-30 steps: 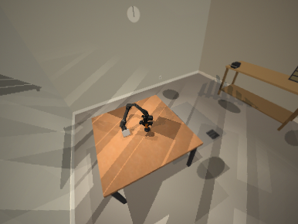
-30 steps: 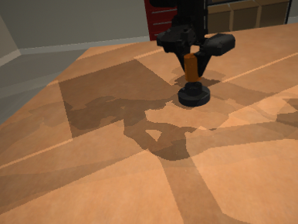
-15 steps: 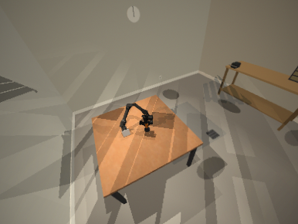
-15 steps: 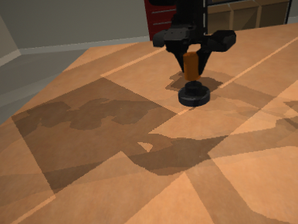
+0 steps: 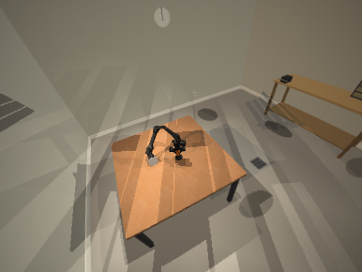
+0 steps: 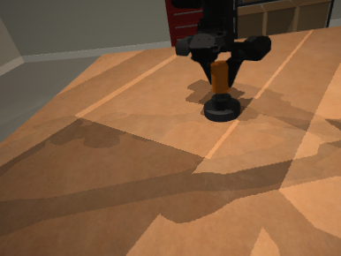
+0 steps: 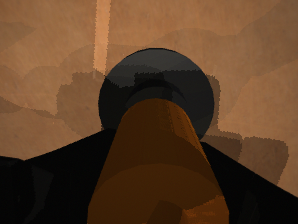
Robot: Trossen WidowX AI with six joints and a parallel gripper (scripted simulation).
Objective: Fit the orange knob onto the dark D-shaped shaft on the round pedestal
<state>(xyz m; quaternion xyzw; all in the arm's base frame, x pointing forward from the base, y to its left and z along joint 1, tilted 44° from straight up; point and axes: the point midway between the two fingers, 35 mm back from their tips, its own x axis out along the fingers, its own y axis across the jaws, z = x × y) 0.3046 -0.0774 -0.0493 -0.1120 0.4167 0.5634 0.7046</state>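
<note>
My gripper tip is 2 cm below the orange knob. The rest, counted from my gripper tip: dark round pedestal (4 cm below).
</note>
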